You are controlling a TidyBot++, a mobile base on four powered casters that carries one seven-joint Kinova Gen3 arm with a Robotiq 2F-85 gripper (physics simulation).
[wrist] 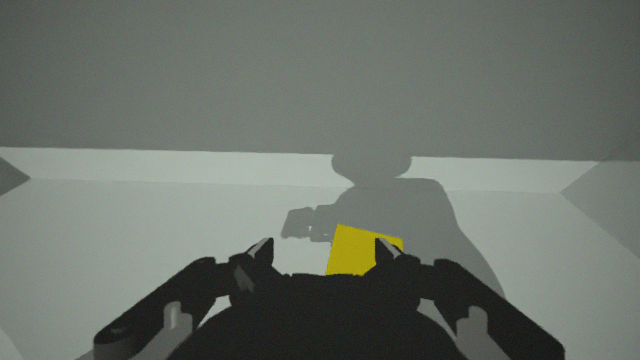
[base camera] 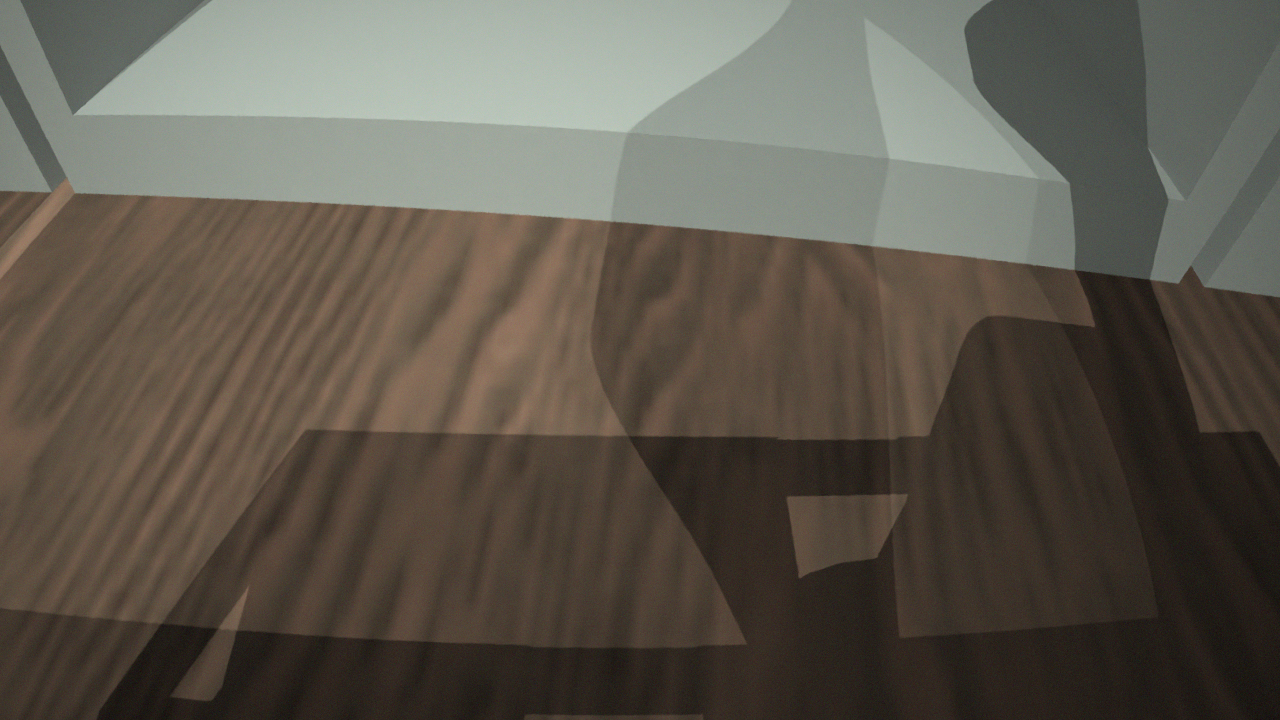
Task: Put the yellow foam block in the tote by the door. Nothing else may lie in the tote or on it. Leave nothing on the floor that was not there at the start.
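Frame: origin at the arm's base, x ahead, y up, z right, level; centimetres.
Seen in the pictures: gripper, fingertip midpoint: (wrist: 323, 249).
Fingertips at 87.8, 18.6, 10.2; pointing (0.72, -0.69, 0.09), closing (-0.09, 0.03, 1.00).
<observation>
A point is followed by its place in that frame, as x, y, z.
The yellow foam block (wrist: 351, 252) @(87.6, 18.2, 12.6) lies on a pale, flat surface (wrist: 125, 230) @(94.0, 13.7, -13.3) in the wrist view, low and right of the middle. Its near end is hidden behind the gripper. My gripper (wrist: 323, 249) @(87.8, 18.6, 10.2) is open, with its fingers wide apart and nothing held between them. The right fingertip overlaps the right part of the block in the picture; the left fingertip stands clear to the left of it. I cannot tell how high the fingers are above the block. The tote and the door do not show in either view.
In the wrist view a grey wall (wrist: 300, 75) @(100.2, 28.6, 8.8) rises behind the pale surface, with a lighter strip along its foot. In the base camera view a pale raised ledge (base camera: 358, 161) @(57.2, -35.7, -17.9) with slanted uprights at both sides borders the brown wooden floor (base camera: 447, 313) @(45.6, -39.7, -10.0). Robot shadows cross ledge and floor.
</observation>
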